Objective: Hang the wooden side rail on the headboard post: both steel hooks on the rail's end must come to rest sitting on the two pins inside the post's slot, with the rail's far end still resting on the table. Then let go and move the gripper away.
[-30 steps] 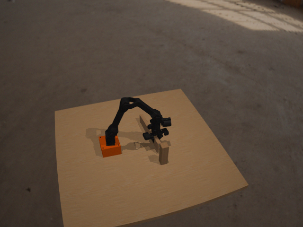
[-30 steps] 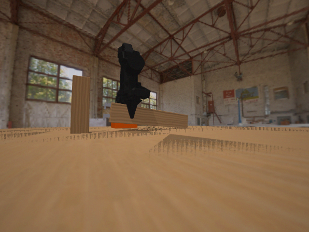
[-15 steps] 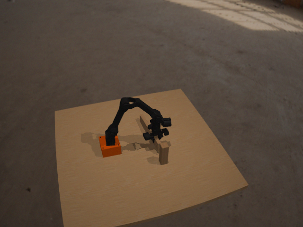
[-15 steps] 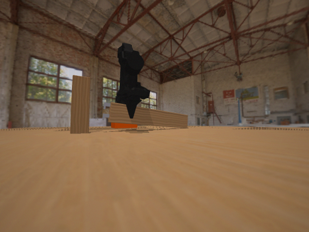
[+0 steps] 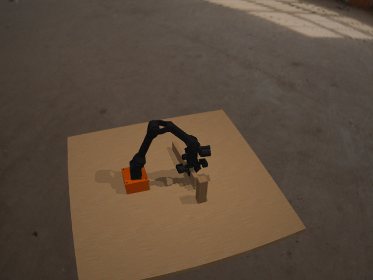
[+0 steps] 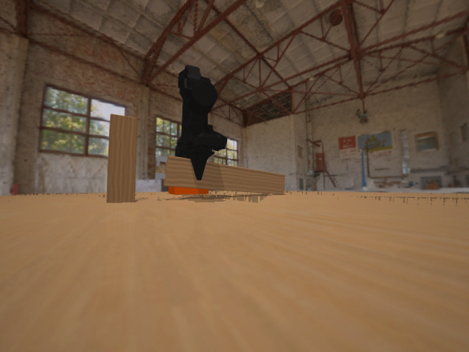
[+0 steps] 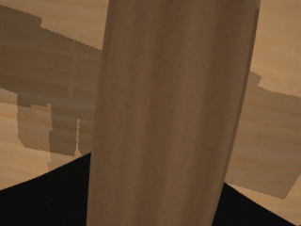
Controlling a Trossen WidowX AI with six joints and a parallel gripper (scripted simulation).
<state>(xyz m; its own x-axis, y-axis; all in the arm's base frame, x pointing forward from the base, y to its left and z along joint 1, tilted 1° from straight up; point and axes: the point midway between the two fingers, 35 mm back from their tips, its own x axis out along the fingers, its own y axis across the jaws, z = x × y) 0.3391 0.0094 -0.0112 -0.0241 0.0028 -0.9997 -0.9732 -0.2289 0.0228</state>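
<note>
Right now my gripper tip is 160 mm to the left of the headboard post, 40 mm below it and 30 mm short of it.
</note>
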